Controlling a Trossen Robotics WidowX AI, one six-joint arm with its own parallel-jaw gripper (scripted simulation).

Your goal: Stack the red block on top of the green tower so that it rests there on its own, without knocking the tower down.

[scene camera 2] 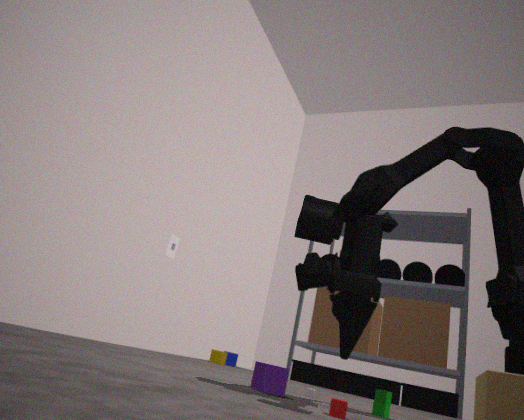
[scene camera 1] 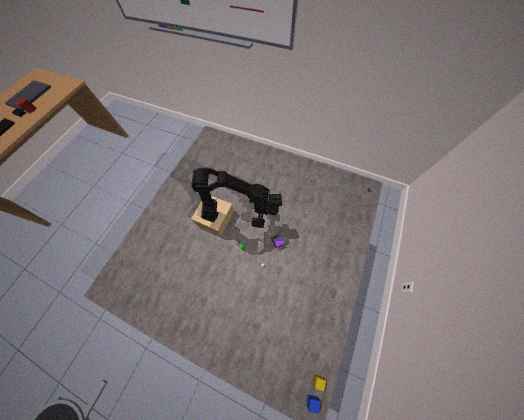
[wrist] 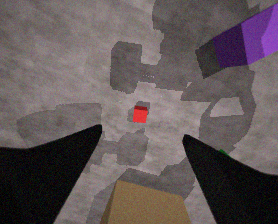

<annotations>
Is my gripper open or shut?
Open.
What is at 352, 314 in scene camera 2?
My gripper.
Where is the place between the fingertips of my gripper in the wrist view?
143, 133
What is my gripper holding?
Nothing.
</annotations>
